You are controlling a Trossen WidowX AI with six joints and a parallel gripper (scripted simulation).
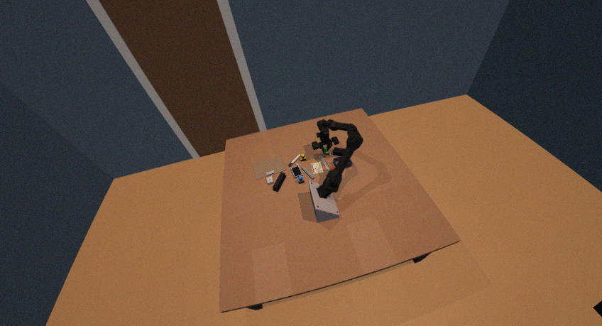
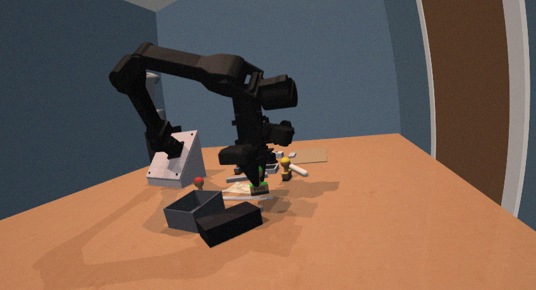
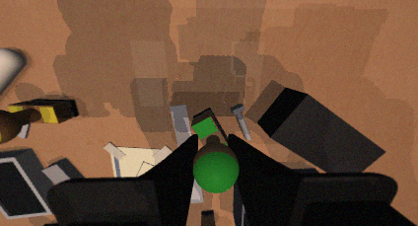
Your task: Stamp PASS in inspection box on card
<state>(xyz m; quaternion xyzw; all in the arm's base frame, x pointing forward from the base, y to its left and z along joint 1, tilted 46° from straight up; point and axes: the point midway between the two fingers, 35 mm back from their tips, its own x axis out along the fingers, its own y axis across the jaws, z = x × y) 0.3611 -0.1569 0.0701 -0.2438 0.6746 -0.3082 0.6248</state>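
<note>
The dark ink pad is 25 cm to the left of my gripper tip, 7 cm behind it and 5 cm below it. Round my gripper tip: black block: 11 cm to the right, 3 cm below, 2 cm behind; then grey ruler: 6 cm behind, 5 cm below, 3 cm to the left; then green-knobbed PASS stamp: right at my gripper tip.
</note>
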